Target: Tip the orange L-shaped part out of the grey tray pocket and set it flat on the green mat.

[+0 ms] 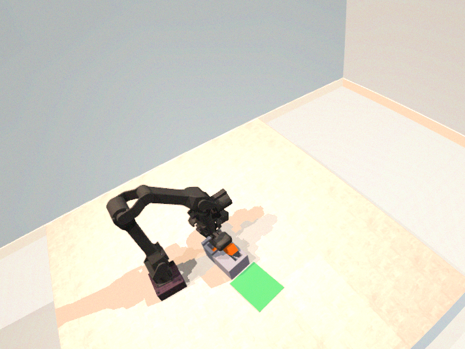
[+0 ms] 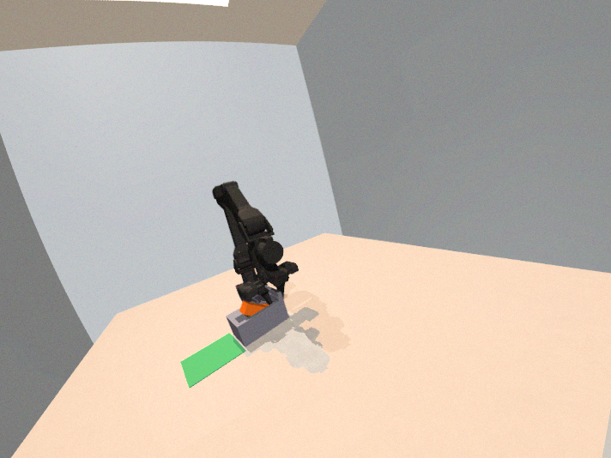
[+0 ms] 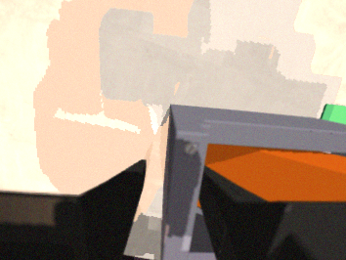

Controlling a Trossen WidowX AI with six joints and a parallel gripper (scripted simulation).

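Now: the orange L-shaped part 1 cm ahead of my gripper tip and 5 cm to the right of it. Round my gripper tip: green mat (6 cm ahead, 22 cm to the right, 5 cm below).
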